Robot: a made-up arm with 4 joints.
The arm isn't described. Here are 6 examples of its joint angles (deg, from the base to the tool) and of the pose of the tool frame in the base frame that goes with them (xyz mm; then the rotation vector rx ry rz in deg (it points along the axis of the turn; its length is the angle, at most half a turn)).
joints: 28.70 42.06 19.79 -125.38
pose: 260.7 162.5 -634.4 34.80 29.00 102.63
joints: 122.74 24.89 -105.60 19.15
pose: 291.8 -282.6 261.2 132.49 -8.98 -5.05
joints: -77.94 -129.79 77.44 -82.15
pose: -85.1 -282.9 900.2 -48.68 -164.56 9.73
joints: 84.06 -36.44 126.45 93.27
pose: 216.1 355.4 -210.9 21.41 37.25 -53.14
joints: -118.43 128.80 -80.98 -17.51
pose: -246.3 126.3 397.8 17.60 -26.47 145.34
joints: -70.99 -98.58 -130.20 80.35
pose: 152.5 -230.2 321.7 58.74 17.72 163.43
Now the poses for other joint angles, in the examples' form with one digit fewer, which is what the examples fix.
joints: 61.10 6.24 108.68 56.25
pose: 370 299 -283 43.7 24.0 -59.2
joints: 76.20 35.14 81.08 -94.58
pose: 420 -282 -519 8.6 1.3 59.9
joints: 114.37 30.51 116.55 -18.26
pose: 377 -448 -257 0.0 -13.2 -9.4
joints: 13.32 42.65 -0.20 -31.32
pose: 98 218 -442 -1.0 44.7 24.8
